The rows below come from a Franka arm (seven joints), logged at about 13 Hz.
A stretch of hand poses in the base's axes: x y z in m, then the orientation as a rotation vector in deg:
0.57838, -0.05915, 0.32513, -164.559, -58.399, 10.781
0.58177, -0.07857, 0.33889, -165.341, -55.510, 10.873
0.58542, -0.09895, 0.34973, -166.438, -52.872, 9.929
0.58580, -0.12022, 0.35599, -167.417, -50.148, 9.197
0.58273, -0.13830, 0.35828, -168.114, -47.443, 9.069
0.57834, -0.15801, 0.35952, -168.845, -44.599, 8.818
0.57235, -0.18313, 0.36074, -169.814, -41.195, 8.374
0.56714, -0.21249, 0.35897, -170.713, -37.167, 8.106
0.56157, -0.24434, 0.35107, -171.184, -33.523, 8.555
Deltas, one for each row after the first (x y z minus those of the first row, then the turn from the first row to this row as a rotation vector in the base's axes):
0.00339, -0.01942, 0.01376, 0.021, 0.173, -1.958
0.00704, -0.03980, 0.02460, -0.063, -0.430, -3.836
0.00742, -0.06107, 0.03086, -0.125, -0.871, -5.740
0.00435, -0.07915, 0.03315, -0.142, -0.871, -7.571
-0.00004, -0.09886, 0.03439, -0.171, -0.955, -9.499
-0.00603, -0.12398, 0.03561, -0.314, -1.195, -11.817
-0.01124, -0.15334, 0.03384, -0.408, -1.269, -14.522
-0.01681, -0.18519, 0.02594, -0.435, -0.825, -16.913

